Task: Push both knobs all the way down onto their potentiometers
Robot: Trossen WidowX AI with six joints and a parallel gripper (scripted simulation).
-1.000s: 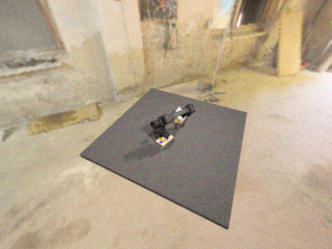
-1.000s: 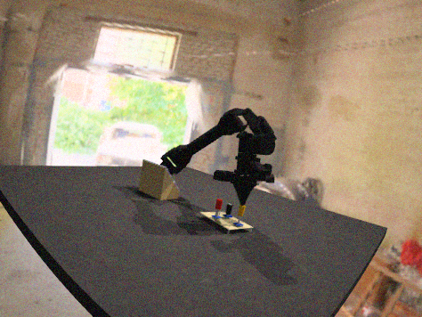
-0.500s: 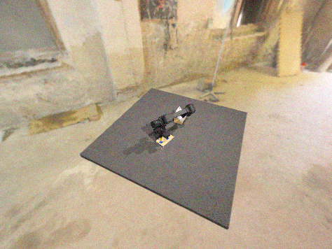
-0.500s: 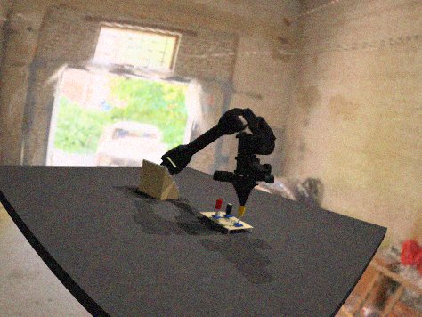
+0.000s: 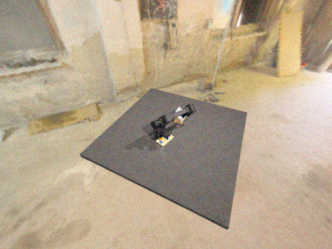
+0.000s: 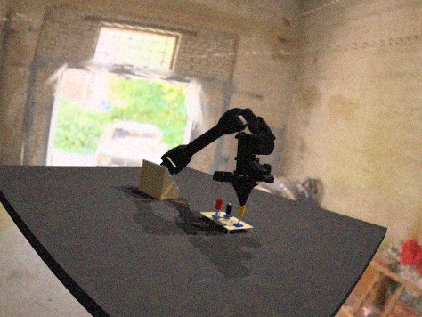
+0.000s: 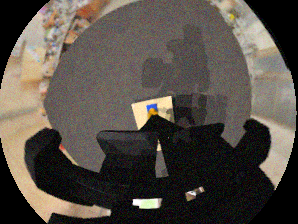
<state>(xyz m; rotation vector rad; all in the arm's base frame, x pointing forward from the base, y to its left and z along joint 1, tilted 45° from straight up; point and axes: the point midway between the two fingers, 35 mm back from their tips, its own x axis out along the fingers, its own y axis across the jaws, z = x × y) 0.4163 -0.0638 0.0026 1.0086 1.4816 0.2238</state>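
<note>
Right now my gripper tip is 20 mm above the yellow knob. Also, from my gripper tip: black knob: 70 mm behind, 40 mm to the left, 30 mm below.
</note>
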